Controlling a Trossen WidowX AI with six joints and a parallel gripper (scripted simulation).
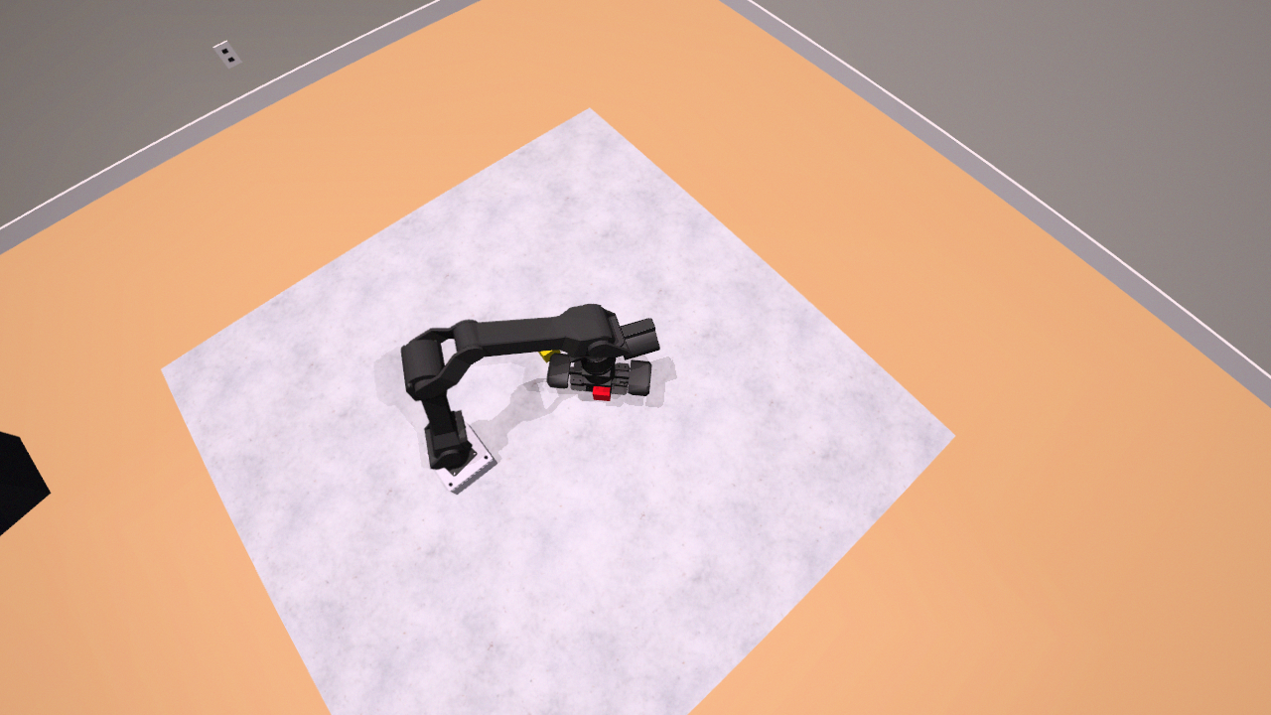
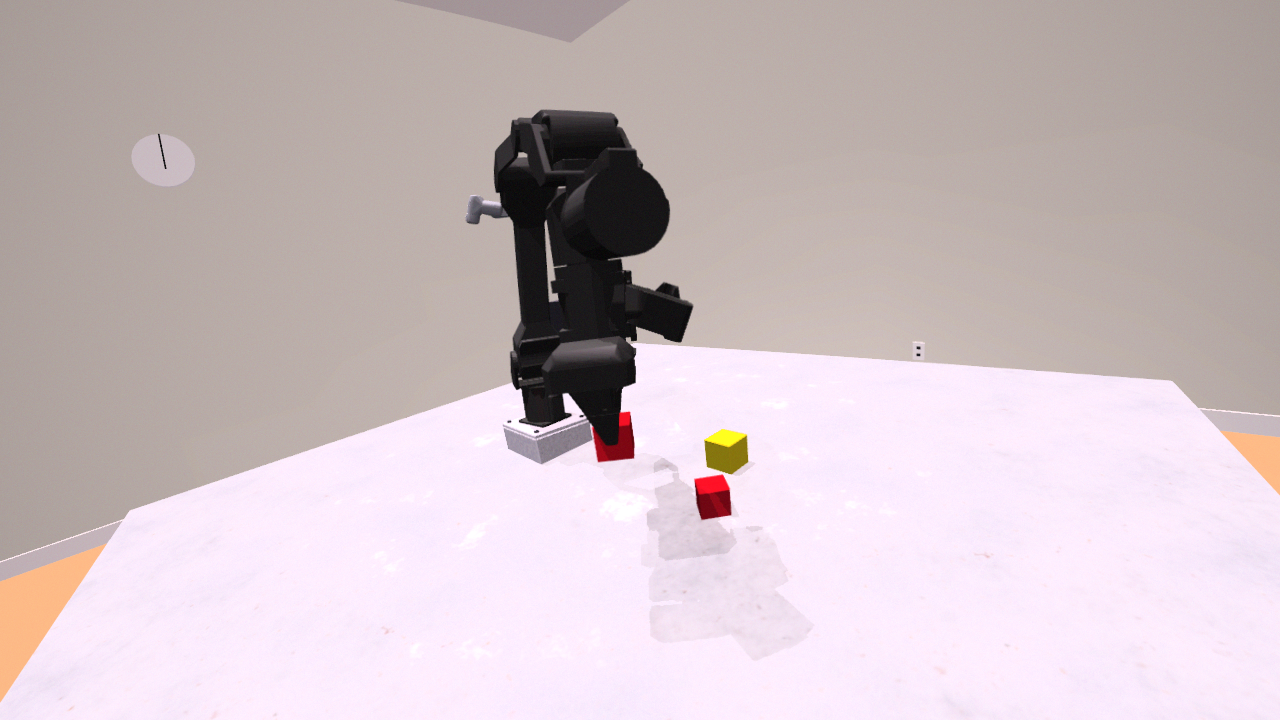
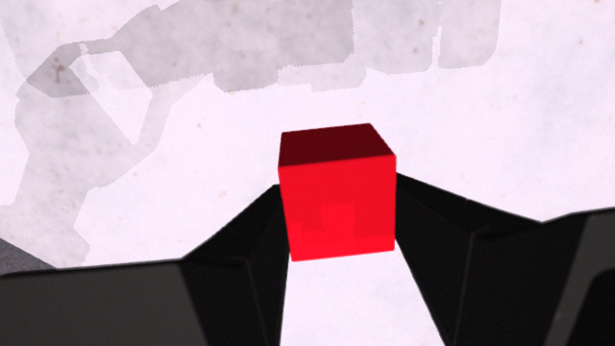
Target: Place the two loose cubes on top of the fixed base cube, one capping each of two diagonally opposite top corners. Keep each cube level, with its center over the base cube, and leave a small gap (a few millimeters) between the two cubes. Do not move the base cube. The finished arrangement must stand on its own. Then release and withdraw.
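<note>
Right now my gripper tip is 19 cm to the right of the yellow base cube, 10 cm above it and 2 cm short of it. Round my gripper tip: red cube 11 cm below, 9 cm to the left, 5 cm ahead.
</note>
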